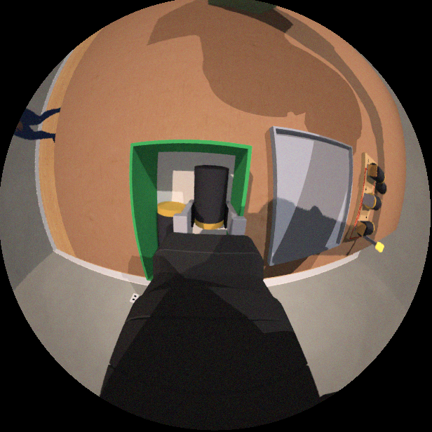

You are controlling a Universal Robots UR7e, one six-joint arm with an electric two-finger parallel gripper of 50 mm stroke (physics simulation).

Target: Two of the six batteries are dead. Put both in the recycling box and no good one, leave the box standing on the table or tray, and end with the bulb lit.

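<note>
My gripper point(209, 208) is shut on a black battery point(211, 189) with a gold band near the fingers. The battery and fingertips are over or inside the open green recycling box point(142, 200); the exact height is hard to tell. Another battery point(171, 209) with a gold end is in the box, left of the fingers and partly hidden by the gripper. At the far right, several black batteries point(378, 173) point(372, 201) point(368, 228) are at a wooden board point(367, 160) with red wiring. A bright yellow tip point(380, 247) shows beside it; I cannot tell whether it is the lit bulb.
A grey tray point(305, 180) lies right of the box, between it and the board. Its raised rim is close to the box's right wall. The brown table top point(125, 100) surrounds them. A dark green object point(242, 5) is at the top edge. A person's legs show far left.
</note>
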